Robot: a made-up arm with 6 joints. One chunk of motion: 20 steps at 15 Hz.
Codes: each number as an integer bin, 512 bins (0 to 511) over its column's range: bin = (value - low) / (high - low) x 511, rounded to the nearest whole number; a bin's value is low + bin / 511 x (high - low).
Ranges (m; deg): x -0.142..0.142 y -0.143..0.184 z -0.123..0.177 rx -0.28..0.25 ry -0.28..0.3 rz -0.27..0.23
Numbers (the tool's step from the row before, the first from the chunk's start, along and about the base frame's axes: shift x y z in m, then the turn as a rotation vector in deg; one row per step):
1: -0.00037 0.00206 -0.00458 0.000 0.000 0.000
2: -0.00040 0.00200 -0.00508 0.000 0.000 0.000
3: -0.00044 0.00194 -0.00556 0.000 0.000 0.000
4: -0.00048 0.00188 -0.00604 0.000 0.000 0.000
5: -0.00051 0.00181 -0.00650 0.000 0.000 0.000
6: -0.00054 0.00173 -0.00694 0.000 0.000 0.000
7: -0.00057 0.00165 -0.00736 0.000 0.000 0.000
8: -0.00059 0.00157 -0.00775 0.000 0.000 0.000
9: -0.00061 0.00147 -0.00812 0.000 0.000 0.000
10: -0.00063 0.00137 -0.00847 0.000 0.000 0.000
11: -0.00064 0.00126 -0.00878 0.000 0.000 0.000
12: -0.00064 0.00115 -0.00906 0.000 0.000 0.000
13: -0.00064 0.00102 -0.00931 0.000 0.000 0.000
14: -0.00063 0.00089 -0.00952 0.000 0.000 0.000
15: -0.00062 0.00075 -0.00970 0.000 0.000 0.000
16: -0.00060 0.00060 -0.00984 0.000 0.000 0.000
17: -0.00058 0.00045 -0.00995 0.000 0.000 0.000
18: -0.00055 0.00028 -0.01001 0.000 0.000 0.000
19: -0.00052 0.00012 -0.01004 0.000 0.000 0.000
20: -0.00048 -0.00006 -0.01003 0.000 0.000 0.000
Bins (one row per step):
1: 255 227 202 270 247 276
2: 255 227 201 270 247 276
3: 255 226 200 270 247 276
4: 255 226 199 270 247 276
5: 255 226 198 270 247 276
6: 255 226 198 270 247 276
7: 254 226 197 270 247 276
8: 254 226 196 270 247 276
9: 254 226 196 270 247 276
10: 254 226 195 270 247 276
11: 254 225 195 270 247 276
12: 254 225 194 270 247 276
13: 254 225 194 270 247 276
14: 254 225 193 270 247 276
15: 254 225 193 270 247 276
16: 254 224 193 270 247 276
17: 254 224 193 270 247 276
18: 255 224 192 270 247 276
19: 255 224 192 270 247 276
20: 255 223 192 270 247 276

